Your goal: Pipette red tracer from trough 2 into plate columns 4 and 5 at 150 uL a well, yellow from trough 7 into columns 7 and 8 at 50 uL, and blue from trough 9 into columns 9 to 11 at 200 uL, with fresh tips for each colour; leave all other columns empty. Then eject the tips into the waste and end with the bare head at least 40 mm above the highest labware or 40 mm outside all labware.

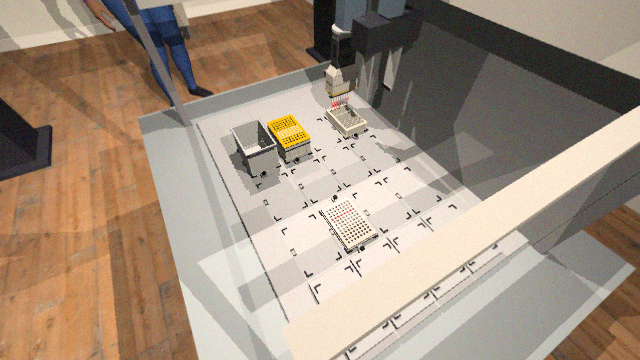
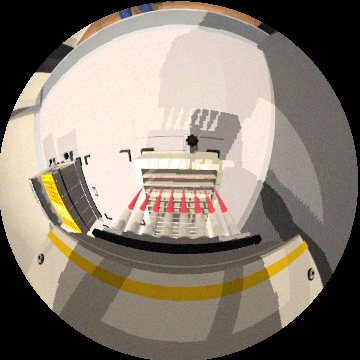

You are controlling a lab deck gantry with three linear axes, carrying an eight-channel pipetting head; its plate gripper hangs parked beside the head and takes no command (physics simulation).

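Note:
The pipetting head point(image 1: 336, 82) is over the far end of the pale trough reservoir point(image 1: 350, 132) point(image 2: 140, 162). It carries a row of tips point(image 1: 340, 102) point(image 2: 184, 204) holding red liquid. Their lower ends are at the reservoir; whether they dip in cannot be told. A thin red strip point(image 2: 177, 178) shows in the reservoir. The white well plate point(image 1: 356, 231) has one red column towards its far end. The yellow tip rack point(image 1: 289, 131) point(image 2: 61, 202) has a paler middle band. The grey open waste bin point(image 1: 263, 161) stands beside it. The plate gripper point(image 1: 378, 80) hangs beside the head; its opening is unclear.
The dark carriage block point(image 1: 370, 32) is beside the head. A dark grey wall point(image 1: 440, 125) runs along the right of the deck. A pale beam point(image 1: 425, 250) crosses the near side. A person point(image 1: 172, 45) stands beyond the deck at the back left.

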